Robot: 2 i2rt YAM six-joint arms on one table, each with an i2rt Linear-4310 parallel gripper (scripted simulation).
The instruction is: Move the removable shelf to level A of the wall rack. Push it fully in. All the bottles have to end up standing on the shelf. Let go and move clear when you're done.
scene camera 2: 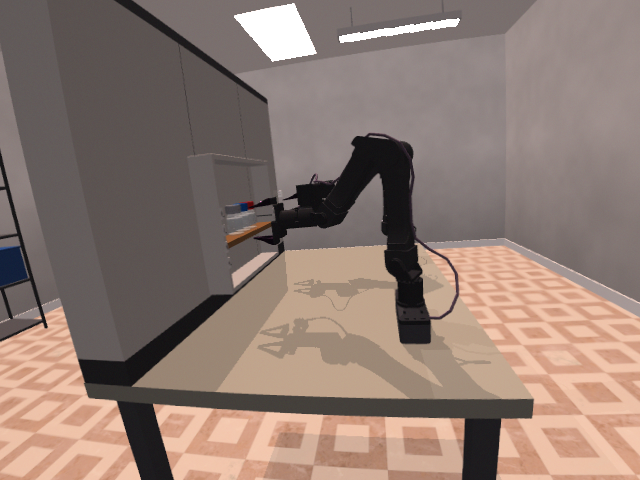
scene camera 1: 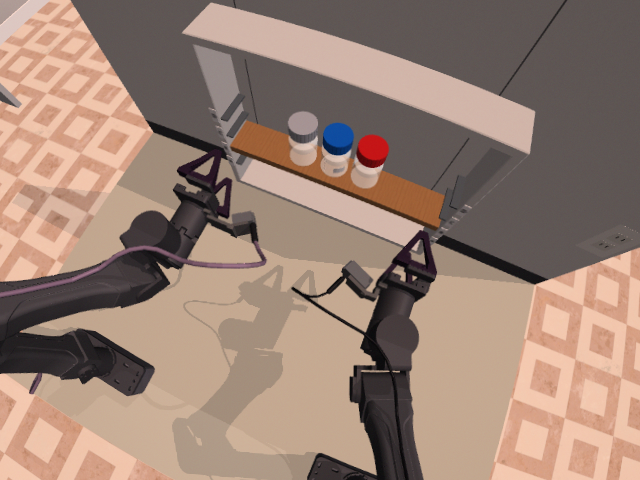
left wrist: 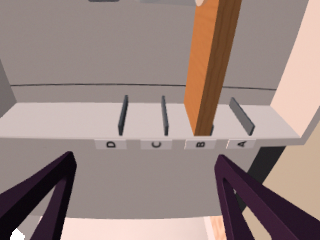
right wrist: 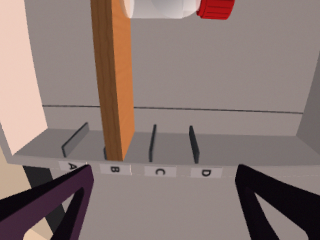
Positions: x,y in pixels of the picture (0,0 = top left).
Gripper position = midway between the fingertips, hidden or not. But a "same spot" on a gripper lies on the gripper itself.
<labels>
left gripper: scene camera 2; scene camera 1; left wrist 146,160; not seen in the right wrist view (out of frame)
same spot on left gripper: [scene camera 1: 207,183] = [scene camera 2: 275,197]
same spot on white wall rack: [right wrist: 36,145] = [scene camera 1: 421,240]
</labels>
